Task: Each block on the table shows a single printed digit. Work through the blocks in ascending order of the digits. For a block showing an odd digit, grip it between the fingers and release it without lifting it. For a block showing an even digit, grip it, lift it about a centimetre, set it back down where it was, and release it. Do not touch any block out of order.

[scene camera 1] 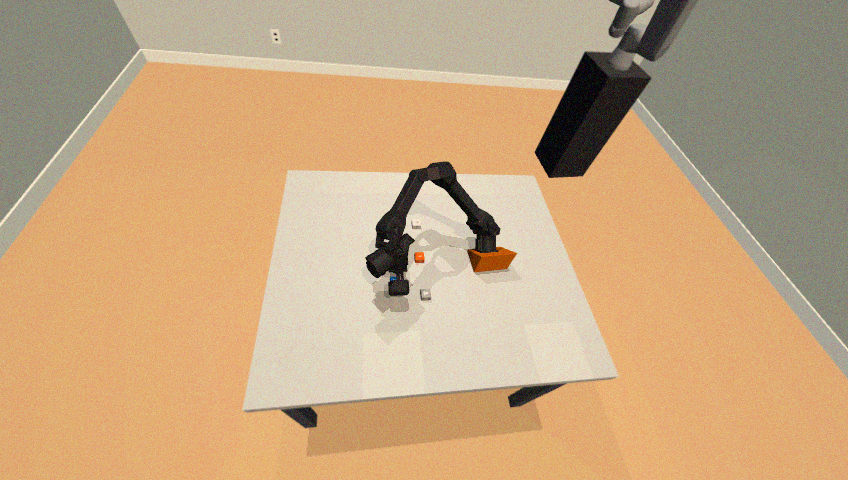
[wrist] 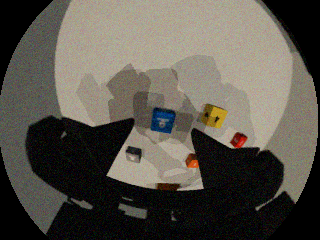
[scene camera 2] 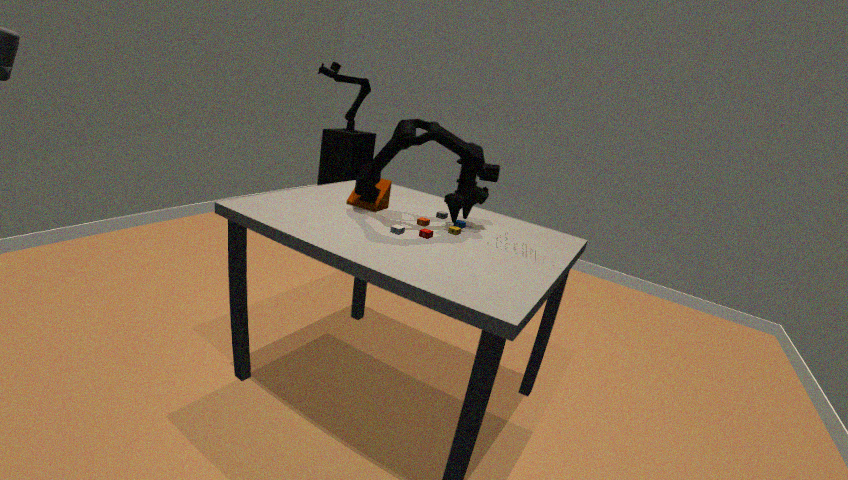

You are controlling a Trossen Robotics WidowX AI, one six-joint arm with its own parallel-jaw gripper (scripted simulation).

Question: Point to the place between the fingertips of the gripper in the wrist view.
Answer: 163, 126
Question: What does the gripper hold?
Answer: Nothing.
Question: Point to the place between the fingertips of the gripper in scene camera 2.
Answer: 459, 220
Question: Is the gripper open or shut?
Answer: Open.
